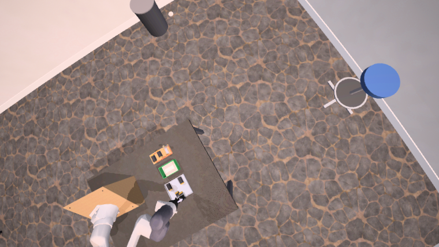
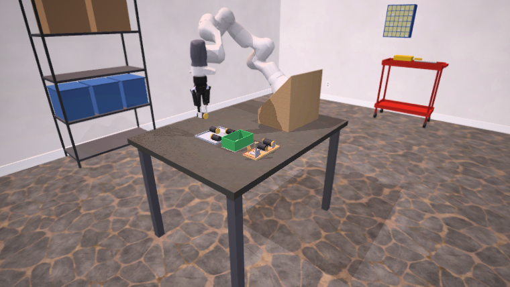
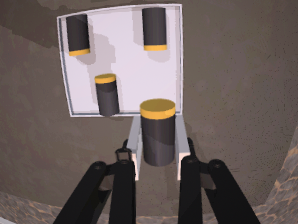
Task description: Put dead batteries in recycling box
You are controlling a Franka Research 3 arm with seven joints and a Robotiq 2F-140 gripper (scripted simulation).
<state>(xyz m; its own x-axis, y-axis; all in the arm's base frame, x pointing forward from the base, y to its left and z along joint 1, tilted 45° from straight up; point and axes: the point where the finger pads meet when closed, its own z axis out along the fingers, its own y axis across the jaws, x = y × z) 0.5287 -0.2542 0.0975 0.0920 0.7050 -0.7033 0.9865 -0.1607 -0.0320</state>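
The bulb is 7 cm ahead of my hand, 42 cm to the left of it and 8 cm below it. Round my hand: white tray 6 cm behind, 5 cm to the left, 16 cm below; then green recycling box 1 cm behind, 24 cm to the left, 14 cm below.
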